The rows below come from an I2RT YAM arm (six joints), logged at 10 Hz.
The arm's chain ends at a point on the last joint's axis. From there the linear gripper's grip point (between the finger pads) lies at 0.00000 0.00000 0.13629 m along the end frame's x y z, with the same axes.
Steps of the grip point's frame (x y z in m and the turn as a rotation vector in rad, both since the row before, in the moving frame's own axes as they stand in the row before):
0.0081, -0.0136, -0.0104, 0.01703, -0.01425, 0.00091
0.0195, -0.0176, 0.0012, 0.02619, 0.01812, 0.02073
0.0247, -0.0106, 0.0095, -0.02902, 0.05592, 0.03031
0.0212, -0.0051, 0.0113, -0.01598, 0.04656, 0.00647
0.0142, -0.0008, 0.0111, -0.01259, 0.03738, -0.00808
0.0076, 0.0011, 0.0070, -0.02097, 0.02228, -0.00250
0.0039, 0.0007, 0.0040, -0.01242, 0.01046, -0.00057
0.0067, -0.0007, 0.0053, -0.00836, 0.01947, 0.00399
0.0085, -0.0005, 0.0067, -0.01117, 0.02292, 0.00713
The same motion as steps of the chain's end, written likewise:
0.0100, -0.0113, -0.0104, 0.01703, -0.01425, 0.00091
0.0170, -0.0141, 0.0013, 0.02619, 0.01812, 0.02073
0.0171, -0.0147, 0.0098, -0.02902, 0.05592, 0.03031
0.0149, -0.0073, 0.0115, -0.01598, 0.04656, 0.00647
0.0091, -0.0025, 0.0112, -0.01259, 0.03738, -0.00808
0.0046, -0.0018, 0.0071, -0.02097, 0.02228, -0.00250
0.0025, -0.0010, 0.0040, -0.01242, 0.01046, -0.00057
0.0040, -0.0018, 0.0053, -0.00836, 0.01947, 0.00399
0.0054, -0.0020, 0.0067, -0.01117, 0.02292, 0.00713

